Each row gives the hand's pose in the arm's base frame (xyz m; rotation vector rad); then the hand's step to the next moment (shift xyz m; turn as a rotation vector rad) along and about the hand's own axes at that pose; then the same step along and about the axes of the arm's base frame.
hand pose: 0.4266 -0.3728 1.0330 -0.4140 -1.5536 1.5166
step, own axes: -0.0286 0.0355 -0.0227 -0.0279 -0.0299 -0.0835
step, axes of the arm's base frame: 0.0208 -0.0009 -0.0465 0.0895 0.0248 0.0046
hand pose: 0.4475 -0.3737 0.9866 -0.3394 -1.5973 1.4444
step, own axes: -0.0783 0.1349 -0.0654 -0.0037 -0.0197 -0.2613
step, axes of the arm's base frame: 0.0426 0.0216 -0.1622 0.2085 0.1580 -0.0149
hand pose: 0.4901 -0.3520 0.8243 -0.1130 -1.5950 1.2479
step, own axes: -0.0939 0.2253 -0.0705 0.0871 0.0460 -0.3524
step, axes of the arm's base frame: -0.0158 0.0892 -0.2373 0.2055 0.3025 -0.0139
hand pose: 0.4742 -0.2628 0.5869 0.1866 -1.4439 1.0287
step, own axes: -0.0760 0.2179 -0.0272 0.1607 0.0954 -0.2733
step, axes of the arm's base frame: -0.1108 0.1103 -0.1719 0.1012 0.3124 0.0421
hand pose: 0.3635 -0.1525 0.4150 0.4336 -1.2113 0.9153
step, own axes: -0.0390 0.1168 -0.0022 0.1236 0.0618 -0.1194
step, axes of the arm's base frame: -0.0938 0.0556 -0.0572 0.0319 0.1679 0.0644
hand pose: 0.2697 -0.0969 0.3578 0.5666 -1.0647 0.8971
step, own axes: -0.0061 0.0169 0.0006 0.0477 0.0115 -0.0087
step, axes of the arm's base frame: -0.0158 0.0065 -0.0057 0.0042 0.0294 0.0400
